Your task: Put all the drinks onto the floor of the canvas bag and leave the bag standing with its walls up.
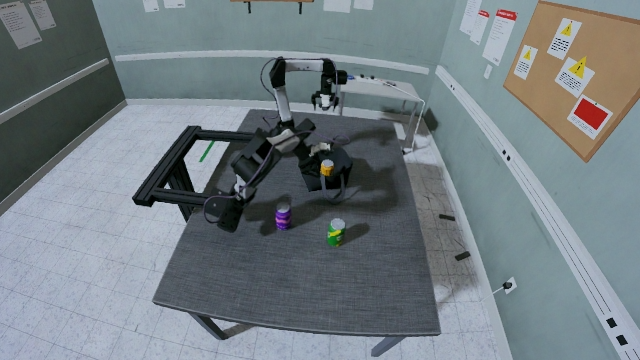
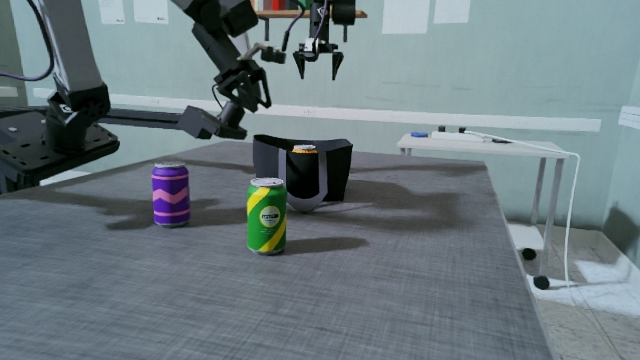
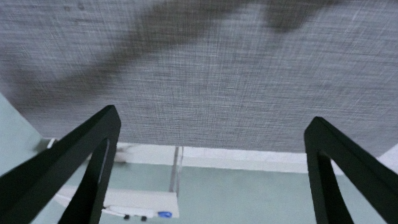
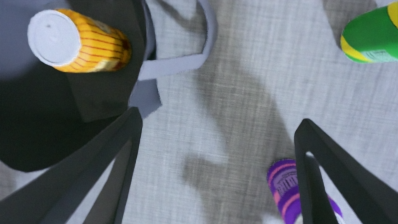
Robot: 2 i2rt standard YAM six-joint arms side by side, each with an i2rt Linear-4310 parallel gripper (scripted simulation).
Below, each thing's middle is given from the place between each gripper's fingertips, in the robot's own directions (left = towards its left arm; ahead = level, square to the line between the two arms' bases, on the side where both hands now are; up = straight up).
The purple can (image 2: 170,179) lies 17 cm below my right hand (image 2: 262,109), 15 cm to the right of it and 11 cm behind it.
The purple can lies 560 mm to the right of my left hand, 230 mm below it and 50 mm behind it.
